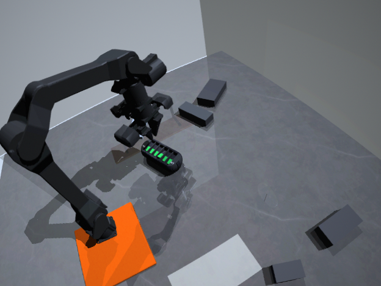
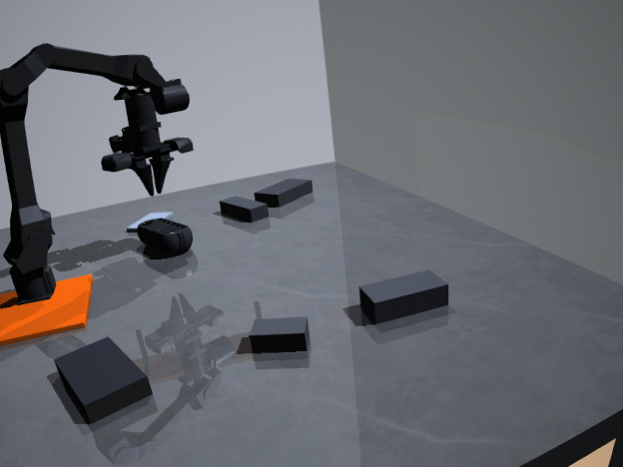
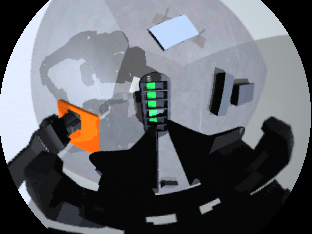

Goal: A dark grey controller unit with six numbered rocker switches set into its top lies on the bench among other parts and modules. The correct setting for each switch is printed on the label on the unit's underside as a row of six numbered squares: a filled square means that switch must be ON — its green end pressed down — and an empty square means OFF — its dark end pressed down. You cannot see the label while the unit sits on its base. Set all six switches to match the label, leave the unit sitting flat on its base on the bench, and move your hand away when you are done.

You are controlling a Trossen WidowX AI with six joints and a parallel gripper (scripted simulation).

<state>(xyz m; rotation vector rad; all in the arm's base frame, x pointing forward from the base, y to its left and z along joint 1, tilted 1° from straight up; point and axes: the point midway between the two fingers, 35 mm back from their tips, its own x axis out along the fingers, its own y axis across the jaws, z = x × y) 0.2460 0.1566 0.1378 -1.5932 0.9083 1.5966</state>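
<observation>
My gripper tip is 40 mm past the pale plate, 200 mm to the right of it and 110 mm above it.
</observation>
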